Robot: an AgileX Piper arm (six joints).
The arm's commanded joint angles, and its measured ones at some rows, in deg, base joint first. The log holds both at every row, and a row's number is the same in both.
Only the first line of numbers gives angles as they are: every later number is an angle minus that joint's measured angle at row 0.
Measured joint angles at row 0:
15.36 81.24 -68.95 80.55 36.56 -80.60
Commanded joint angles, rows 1 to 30:
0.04 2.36 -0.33 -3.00 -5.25 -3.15
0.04 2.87 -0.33 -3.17 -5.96 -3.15
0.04 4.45 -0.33 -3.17 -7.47 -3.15
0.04 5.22 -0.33 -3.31 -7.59 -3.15
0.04 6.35 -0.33 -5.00 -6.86 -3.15
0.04 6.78 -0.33 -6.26 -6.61 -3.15
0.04 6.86 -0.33 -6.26 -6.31 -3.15
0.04 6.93 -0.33 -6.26 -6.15 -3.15
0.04 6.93 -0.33 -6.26 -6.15 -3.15
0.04 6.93 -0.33 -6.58 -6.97 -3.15
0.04 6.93 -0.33 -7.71 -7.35 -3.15
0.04 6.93 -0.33 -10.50 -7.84 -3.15
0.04 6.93 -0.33 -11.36 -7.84 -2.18
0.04 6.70 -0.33 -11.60 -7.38 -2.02
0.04 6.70 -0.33 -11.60 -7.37 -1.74
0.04 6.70 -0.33 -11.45 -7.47 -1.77
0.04 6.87 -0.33 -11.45 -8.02 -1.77
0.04 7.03 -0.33 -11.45 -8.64 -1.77
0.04 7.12 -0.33 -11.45 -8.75 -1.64
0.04 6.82 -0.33 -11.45 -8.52 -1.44
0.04 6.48 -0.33 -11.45 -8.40 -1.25
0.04 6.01 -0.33 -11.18 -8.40 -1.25
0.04 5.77 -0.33 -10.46 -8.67 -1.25
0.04 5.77 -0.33 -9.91 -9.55 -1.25
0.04 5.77 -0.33 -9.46 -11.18 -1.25
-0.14 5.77 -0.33 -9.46 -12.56 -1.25
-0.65 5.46 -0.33 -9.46 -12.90 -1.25
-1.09 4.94 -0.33 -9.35 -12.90 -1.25
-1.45 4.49 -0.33 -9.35 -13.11 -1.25
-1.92 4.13 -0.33 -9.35 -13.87 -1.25
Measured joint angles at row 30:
-0.43 5.90 -0.05 -10.14 -11.69 -1.52
